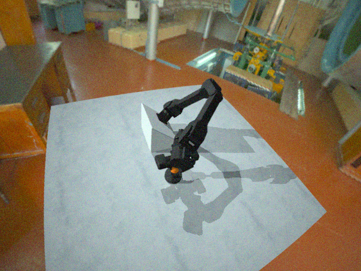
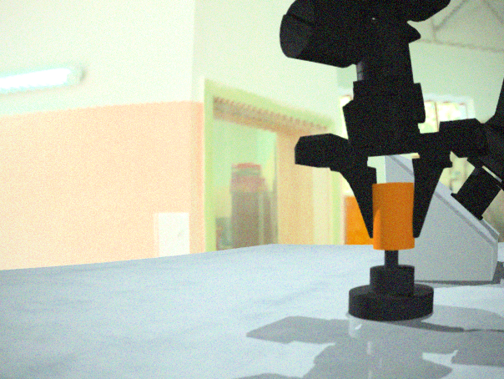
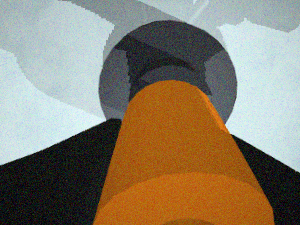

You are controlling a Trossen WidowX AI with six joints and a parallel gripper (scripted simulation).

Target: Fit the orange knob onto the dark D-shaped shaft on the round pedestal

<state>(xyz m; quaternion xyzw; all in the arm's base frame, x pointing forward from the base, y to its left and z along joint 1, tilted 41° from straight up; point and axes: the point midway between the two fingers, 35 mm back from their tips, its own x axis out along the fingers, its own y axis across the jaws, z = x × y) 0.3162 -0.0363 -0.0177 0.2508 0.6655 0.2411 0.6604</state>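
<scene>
Now: the orange knob 20 mm above my gripper tip. Round my gripper tip: dark round pedestal (40 mm below).
</scene>
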